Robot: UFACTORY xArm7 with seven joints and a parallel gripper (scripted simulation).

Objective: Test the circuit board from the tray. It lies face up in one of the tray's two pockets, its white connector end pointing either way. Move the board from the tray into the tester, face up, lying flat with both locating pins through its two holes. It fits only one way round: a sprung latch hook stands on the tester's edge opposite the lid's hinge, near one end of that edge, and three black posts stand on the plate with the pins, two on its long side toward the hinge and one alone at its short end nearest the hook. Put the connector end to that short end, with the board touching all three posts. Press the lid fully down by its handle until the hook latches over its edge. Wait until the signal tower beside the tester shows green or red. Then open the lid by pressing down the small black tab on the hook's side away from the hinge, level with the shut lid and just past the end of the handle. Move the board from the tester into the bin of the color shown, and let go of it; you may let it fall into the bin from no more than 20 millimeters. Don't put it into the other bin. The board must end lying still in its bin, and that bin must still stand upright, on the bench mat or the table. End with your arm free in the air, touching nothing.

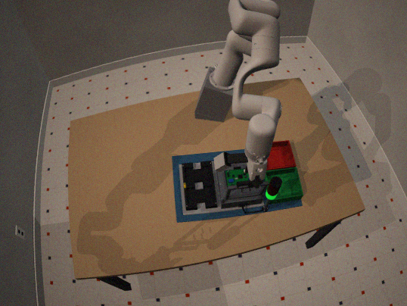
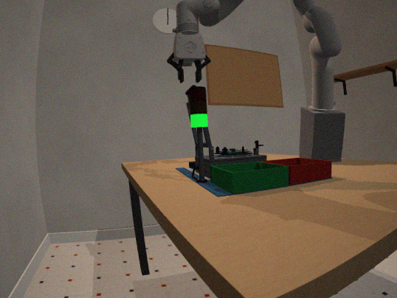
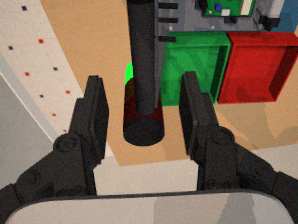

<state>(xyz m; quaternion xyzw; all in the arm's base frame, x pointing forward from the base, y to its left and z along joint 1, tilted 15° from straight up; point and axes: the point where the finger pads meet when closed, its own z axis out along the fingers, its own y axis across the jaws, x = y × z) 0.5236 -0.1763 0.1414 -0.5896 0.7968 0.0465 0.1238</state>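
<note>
The green circuit board lies 24 cm below my hand, 13 cm behind it and 4 cm to the left of it. Round my hand: green bin: 30 cm below, 22 cm to the left, 3 cm behind; latch hook: 23 cm below, 17 cm behind, 11 cm to the left; tester lid: 13 cm below, 2 cm behind.
</note>
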